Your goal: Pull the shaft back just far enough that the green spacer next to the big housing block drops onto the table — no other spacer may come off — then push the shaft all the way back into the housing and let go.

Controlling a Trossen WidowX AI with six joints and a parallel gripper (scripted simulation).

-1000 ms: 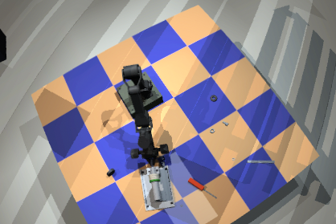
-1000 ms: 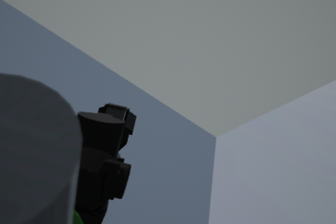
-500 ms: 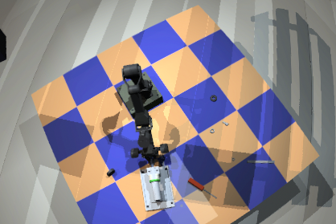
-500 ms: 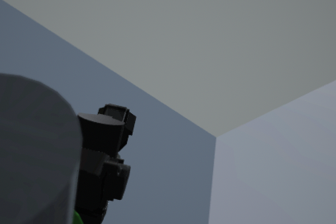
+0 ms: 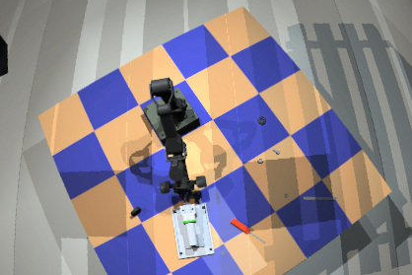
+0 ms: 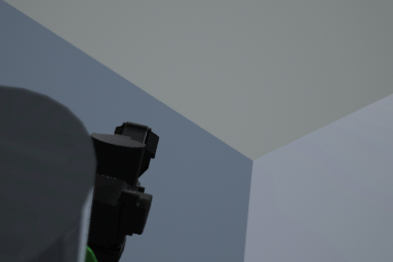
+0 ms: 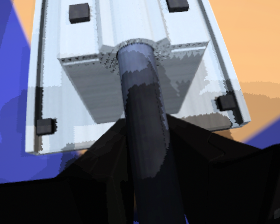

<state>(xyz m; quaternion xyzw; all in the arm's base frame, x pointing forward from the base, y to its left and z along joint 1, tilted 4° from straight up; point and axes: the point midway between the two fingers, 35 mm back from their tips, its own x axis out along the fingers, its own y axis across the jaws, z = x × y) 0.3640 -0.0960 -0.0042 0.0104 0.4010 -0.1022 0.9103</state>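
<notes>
Now: gripper tip 2 cm short of the blue-grey shaft and 2 cm below it. Round my gripper tip: pale disc 6 cm ahead, 1 cm to the right, 2 cm above; green spacer 9 cm ahead, 2 cm to the right, 2 cm above; black piece 4 cm behind, 23 cm to the right, 3 cm below.
</notes>
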